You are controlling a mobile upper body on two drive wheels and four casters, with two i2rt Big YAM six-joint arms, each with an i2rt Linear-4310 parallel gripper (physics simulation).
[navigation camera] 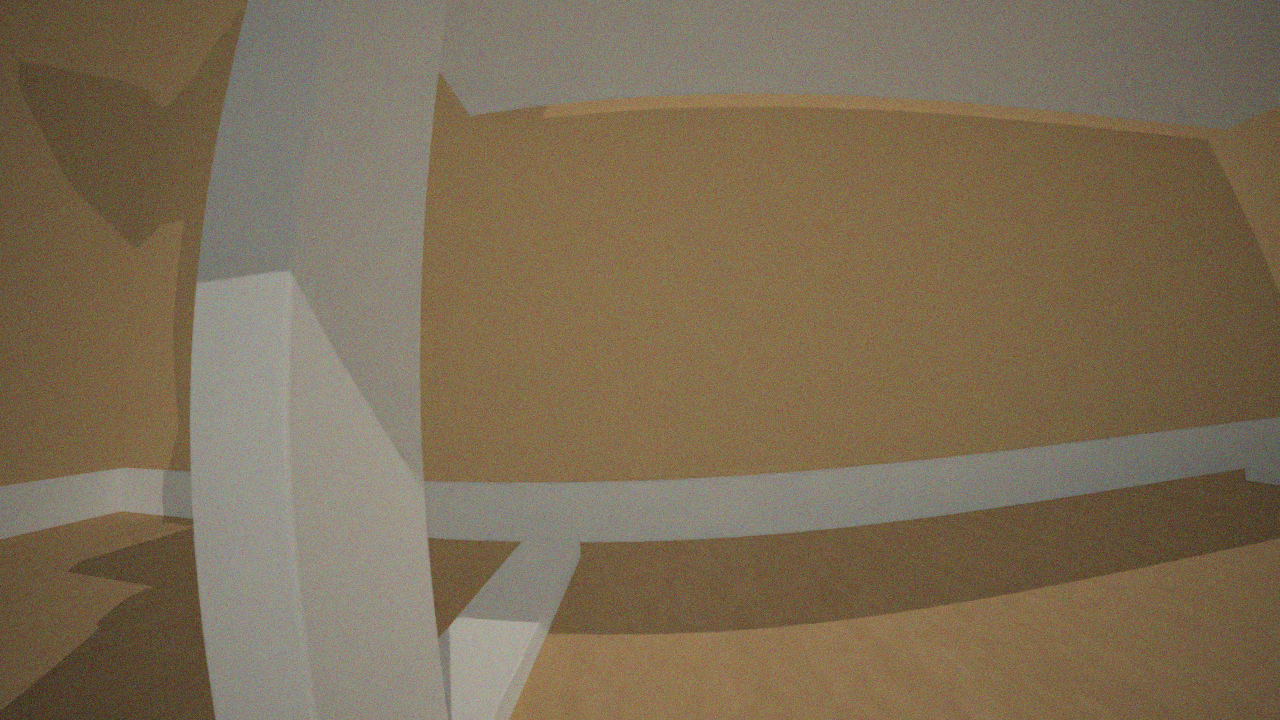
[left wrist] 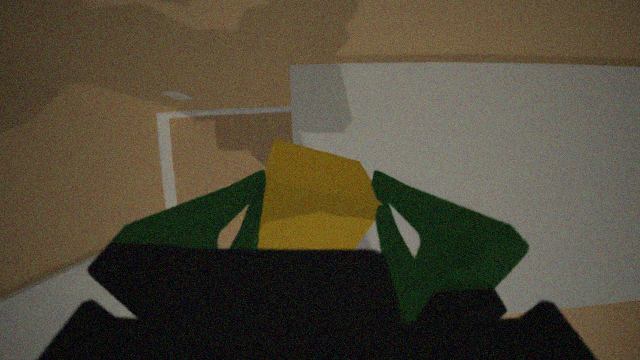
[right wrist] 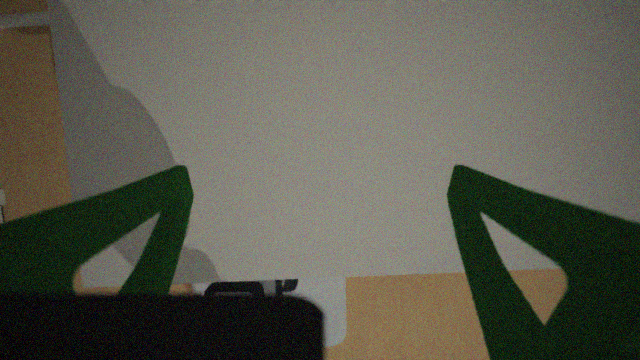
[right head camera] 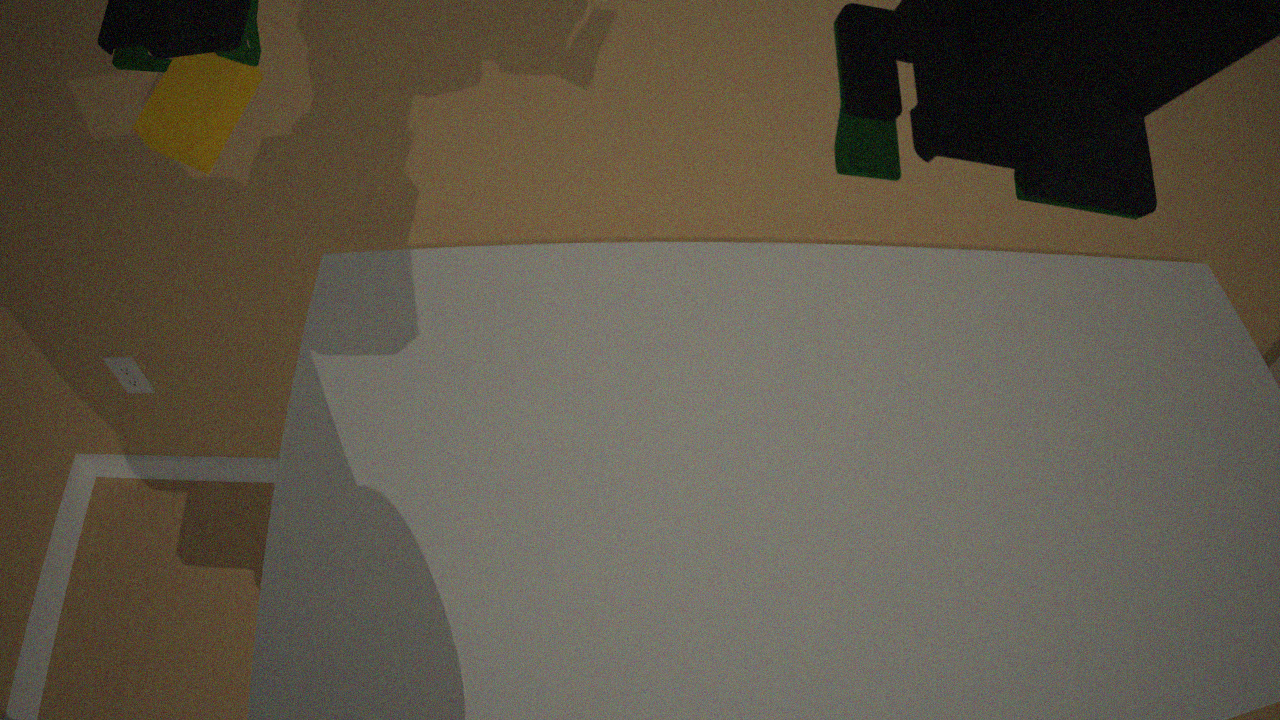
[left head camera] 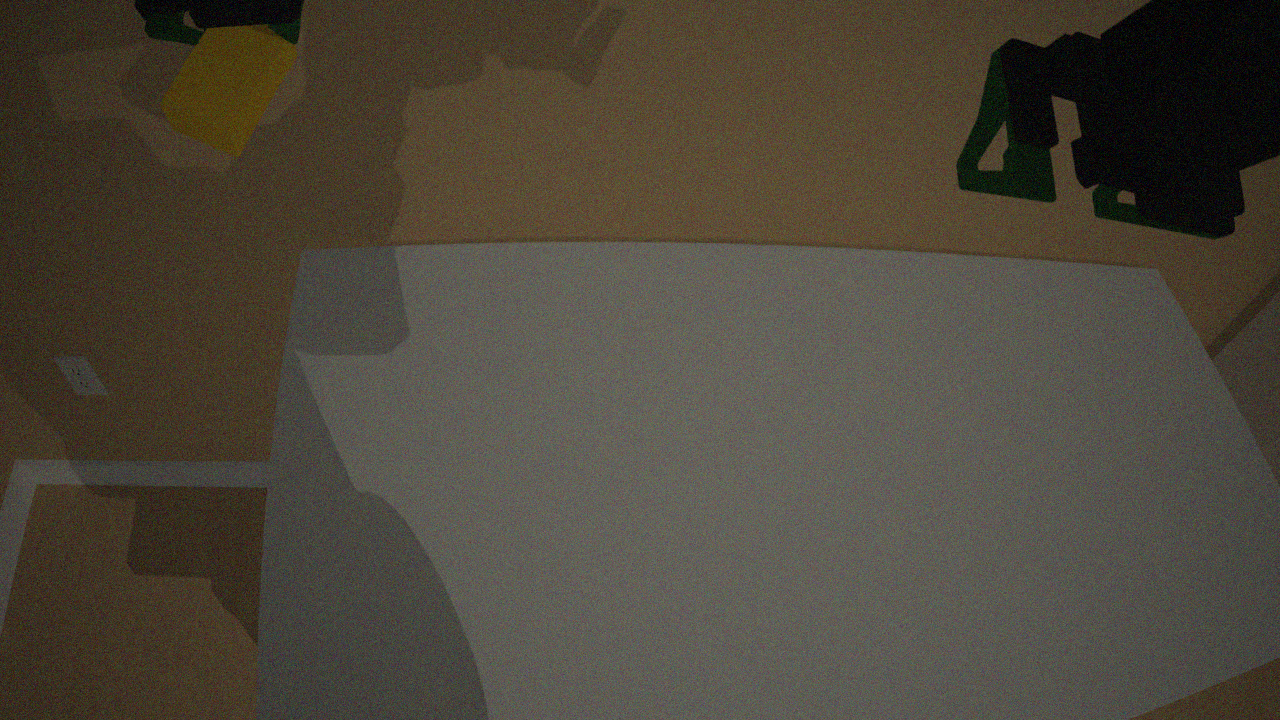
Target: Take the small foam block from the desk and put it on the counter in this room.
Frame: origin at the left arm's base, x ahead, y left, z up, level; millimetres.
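Seen in the pictures: left gripper, fingertip midpoint: (left wrist: 319, 179) (right head camera: 221, 63) (left head camera: 254, 39); right gripper, fingertip midpoint: (right wrist: 320, 180) (right head camera: 933, 172) (left head camera: 1032, 191).
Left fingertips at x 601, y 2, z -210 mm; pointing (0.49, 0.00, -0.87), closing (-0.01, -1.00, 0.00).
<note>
Pixels of each thing's middle, then the offset from my left fingertips to it. "pt": a spot on its surface instead. Level surfaces: height alone.
- yellow foam block at the middle of its body: (left wrist: 301, 224) (left head camera: 230, 78) (right head camera: 199, 101) dx -31, dy +12, dz -14 mm
- white desk at its surface level: dz -480 mm
- outlet at the middle of its body: (left head camera: 81, 376) (right head camera: 129, 375) (left wrist: 177, 95) dx +268, dy +595, dz -800 mm
- thick white desk leg at a spot on its surface: (navigation camera: 358, 358) pt dx -128, dy -96, dz -952 mm
A yellow foam block (left head camera: 234, 85) (right head camera: 201, 109) (left wrist: 317, 192) is held between the green fingers of my left gripper (left wrist: 319, 179), which is shut on it. In both head camera views the block is at the top left, in front of the wall and beyond the far left corner of the white desk (left head camera: 760, 447) (right head camera: 760, 447) (left wrist: 475, 175) (right wrist: 325, 100). My right gripper (right wrist: 320, 180) (left head camera: 1074, 192) (right head camera: 957, 179) is open, its fingers wide apart with the desk top showing between them. No counter that I can make out shows in these views.
A tan wall (left head camera: 671, 134) (right head camera: 671, 134) stands behind the desk, with an outlet (left head camera: 81, 376) (right head camera: 128, 375) at the left. A white baseboard (navigation camera: 716, 510) runs along it. A thick white desk leg (navigation camera: 358, 358) stands close in the navigation view, with the desk underside (navigation camera: 850, 44) above.
</note>
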